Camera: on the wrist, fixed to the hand. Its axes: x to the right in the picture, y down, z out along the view.
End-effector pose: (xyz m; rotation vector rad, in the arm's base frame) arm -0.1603 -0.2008 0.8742 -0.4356 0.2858 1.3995
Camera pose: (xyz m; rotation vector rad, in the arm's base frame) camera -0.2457 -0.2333 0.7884 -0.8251 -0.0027 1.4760
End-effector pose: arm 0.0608 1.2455 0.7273 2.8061 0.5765 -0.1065
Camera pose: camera 0.0948 1.1874 0.8331 2.3803 0.5070 0.0652
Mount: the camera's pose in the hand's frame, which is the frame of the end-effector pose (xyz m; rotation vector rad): -0.0040 0.0913 -0.0858 -0.4482 0.0321 0.0191
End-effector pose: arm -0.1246 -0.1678 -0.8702 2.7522 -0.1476 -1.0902
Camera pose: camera -0.0710 -0.2456 -0.7878 2.3596 0.0684 -0.9377
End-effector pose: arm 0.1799 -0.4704 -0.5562 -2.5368 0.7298 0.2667
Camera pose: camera 0.1315 -0.5792 -0.5170 -2.9613 0.7770 0.4391
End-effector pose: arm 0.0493 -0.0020 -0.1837 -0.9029 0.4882 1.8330
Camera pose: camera -0.0010 -0.1012 -0.2416 -1.2296 0.1010 1.9850
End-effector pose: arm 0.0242 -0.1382 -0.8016 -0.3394 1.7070 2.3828
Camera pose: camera 0.0084 -0.2487 -0.7445 -0.4266 1.1730 2.7722
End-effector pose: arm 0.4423 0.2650 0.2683 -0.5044 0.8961 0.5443
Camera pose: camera 0.3325 0.2801 0.2098 -0.9126 0.8100 0.7615
